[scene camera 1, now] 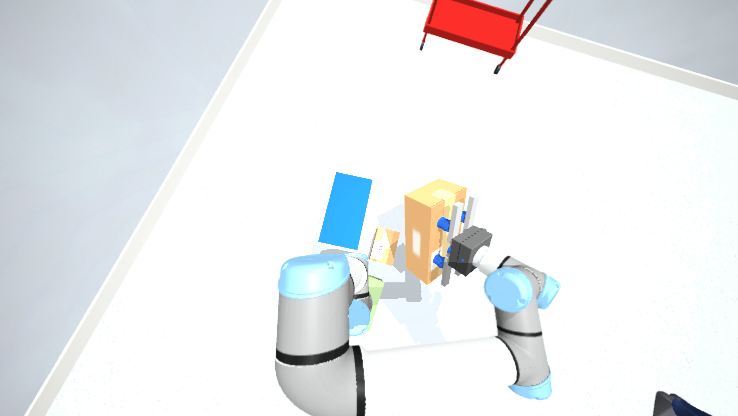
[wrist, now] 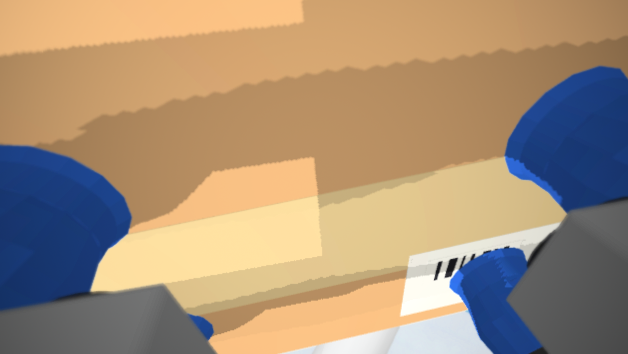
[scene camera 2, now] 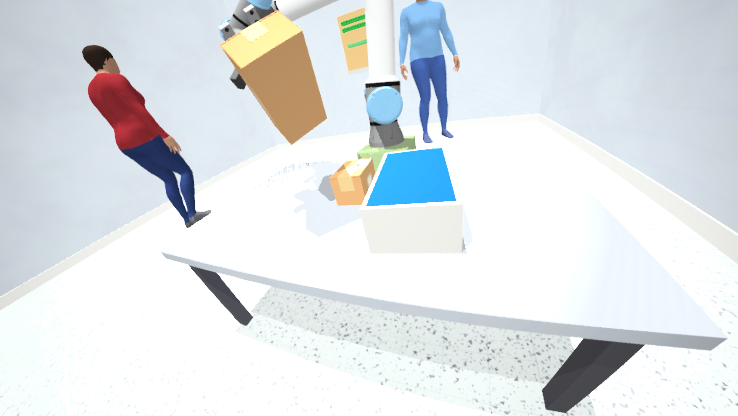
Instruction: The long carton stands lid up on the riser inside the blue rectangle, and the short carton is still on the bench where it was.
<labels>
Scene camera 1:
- long carton: 424, 206, held by the suction head
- short carton: 385, 242, on the table
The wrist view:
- suction head: 67, 216
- long carton: 288, 176
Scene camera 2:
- long carton: 271, 55
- short carton: 350, 183
</labels>
